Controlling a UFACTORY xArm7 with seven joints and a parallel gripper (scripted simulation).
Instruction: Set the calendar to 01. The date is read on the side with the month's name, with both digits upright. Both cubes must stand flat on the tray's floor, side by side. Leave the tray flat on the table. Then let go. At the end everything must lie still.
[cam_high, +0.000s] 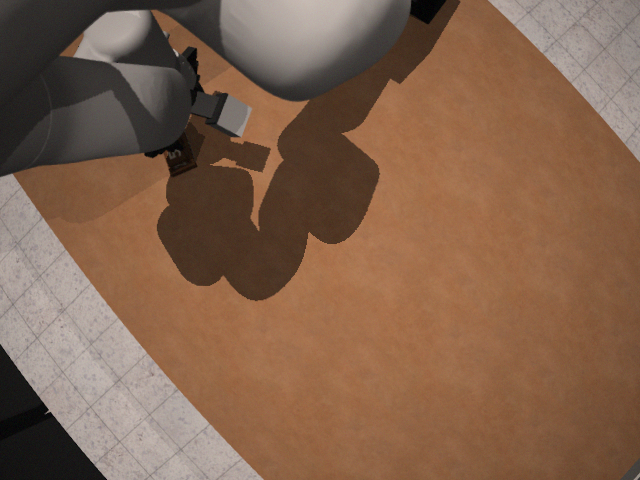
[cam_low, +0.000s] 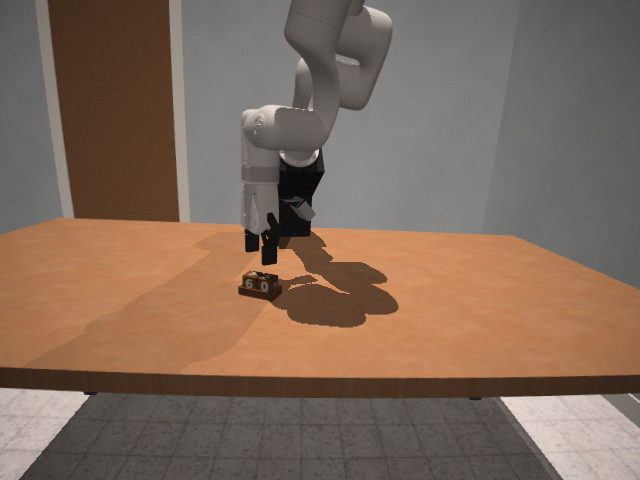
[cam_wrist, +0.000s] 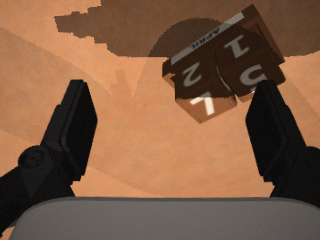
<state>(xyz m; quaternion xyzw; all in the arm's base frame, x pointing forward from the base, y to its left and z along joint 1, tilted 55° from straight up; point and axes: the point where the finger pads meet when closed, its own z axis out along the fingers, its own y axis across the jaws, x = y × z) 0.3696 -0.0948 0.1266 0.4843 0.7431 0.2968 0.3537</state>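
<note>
Right now my hand is 50 mm above the cube, 30 mm short of it and 10 mm to the left of it. Round my hand: calendar tray: 70 mm below, 40 mm ahead.
</note>
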